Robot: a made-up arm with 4 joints. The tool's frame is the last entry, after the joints.
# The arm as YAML. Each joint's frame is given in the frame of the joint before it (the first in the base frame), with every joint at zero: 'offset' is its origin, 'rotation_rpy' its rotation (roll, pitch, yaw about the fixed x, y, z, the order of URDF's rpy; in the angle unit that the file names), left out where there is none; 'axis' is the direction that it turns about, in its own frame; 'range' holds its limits. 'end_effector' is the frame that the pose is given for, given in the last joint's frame.
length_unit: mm
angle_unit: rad
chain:
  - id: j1
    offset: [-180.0, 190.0, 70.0]
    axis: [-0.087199, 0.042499, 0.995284]
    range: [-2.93, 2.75]
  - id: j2
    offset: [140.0, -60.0, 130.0]
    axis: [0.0, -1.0, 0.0]
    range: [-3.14, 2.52]
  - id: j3
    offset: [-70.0, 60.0, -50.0]
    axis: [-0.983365, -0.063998, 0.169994]
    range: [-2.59, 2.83]
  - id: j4
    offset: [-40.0, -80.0, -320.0]
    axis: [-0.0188, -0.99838, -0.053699]
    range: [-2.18, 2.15]
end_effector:
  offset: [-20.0, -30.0, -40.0]
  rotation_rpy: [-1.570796, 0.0, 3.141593]
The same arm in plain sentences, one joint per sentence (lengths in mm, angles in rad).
The arm has four revolute joints in a row. What follows holds with every joint at zero, and every direction is one of the base frame's.
The first joint is mounted 180 mm along -x and 190 mm along +y and 70 mm along +z from the base frame's origin and rotates about the direction (-0.087199, 0.042499, 0.995284), from -2.93 to 2.75 rad.
The second joint is mounted 140 mm along +x and 60 mm along -y and 130 mm along +z from the first joint and rotates about -y, from -3.14 to 2.52 rad.
The third joint is mounted 70 mm along -x and 60 mm along +y and 50 mm along -z from the second joint and rotates about the direction (-0.983365, -0.063998, 0.169994), from -2.59 to 2.83 rad.
The fourth joint is mounted 40 mm along -x and 80 mm along -y and 320 mm along -z from the third joint and rotates about the direction (-0.0188, -0.99838, -0.053699), from -2.18 to 2.15 rad.
The tool frame, which is the frame that the pose is given for, is mounted 20 mm along -x and 30 mm along -y and 40 mm along -z from the fourth joint; its axes are the base frame's turned by roll -1.5708, pitch 0 and yaw -3.1416 rad (as in URDF: about the fixed x, then y, then z).

